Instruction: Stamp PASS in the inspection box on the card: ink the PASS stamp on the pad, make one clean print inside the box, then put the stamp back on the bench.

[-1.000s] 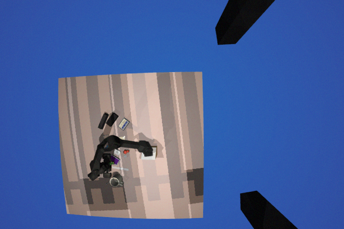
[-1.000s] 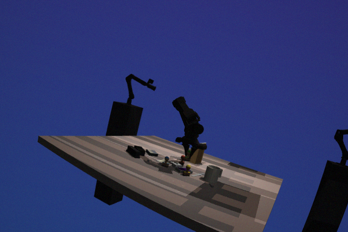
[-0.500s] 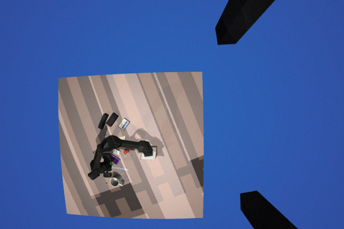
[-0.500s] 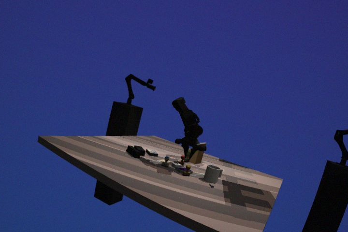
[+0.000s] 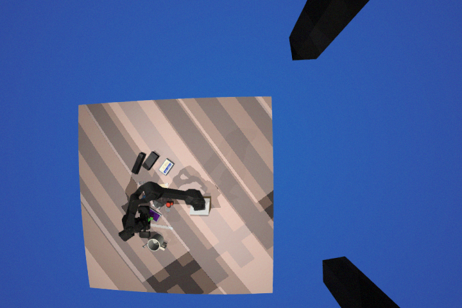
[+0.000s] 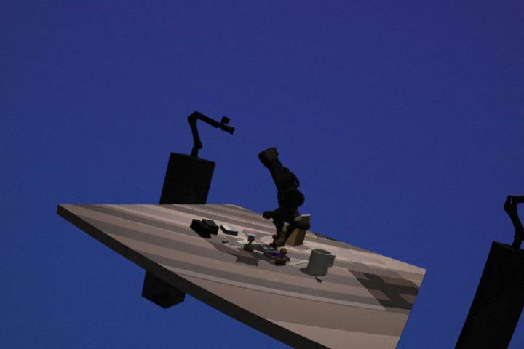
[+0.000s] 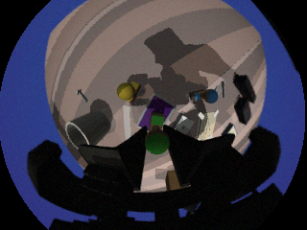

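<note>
My gripper tip is now 70 mm above the purple ink pad. Also, from my gripper tip: green-knobbed stamp: right at my gripper tip; yellow-knobbed stamp: 60 mm ahead, 40 mm to the left, 50 mm below; blue-knobbed stamp: 30 mm ahead, 110 mm to the right, 50 mm below.
</note>
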